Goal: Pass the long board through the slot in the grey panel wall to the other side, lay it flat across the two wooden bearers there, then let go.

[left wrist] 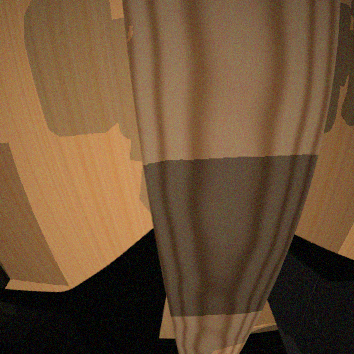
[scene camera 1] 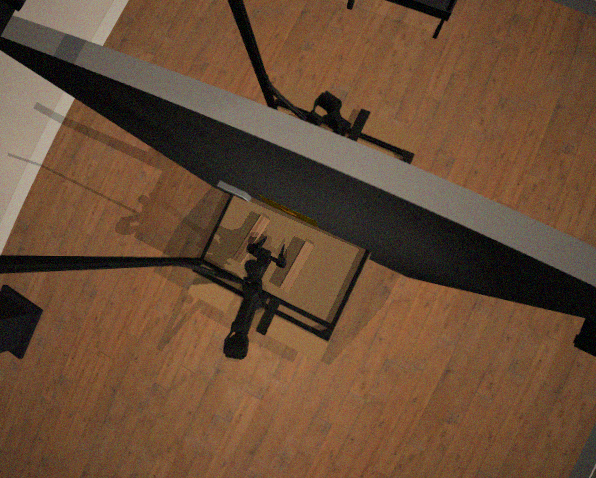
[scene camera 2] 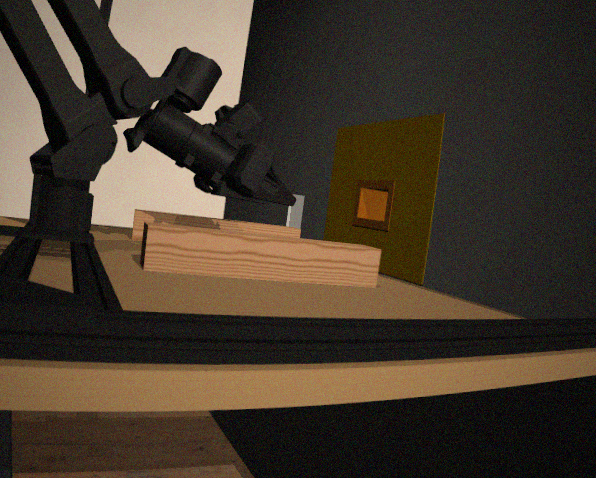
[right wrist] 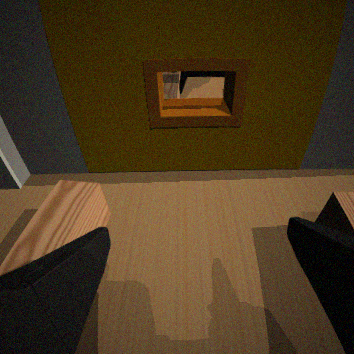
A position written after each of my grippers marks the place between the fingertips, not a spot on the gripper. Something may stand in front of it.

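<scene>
Scene camera 2: my right gripper point(scene camera 2: 279, 202), open and holding nothing. Left wrist view: my left gripper point(left wrist: 208, 227). Right wrist view: a yellow plate point(right wrist: 80, 100), together with my right gripper point(right wrist: 199, 232).
</scene>
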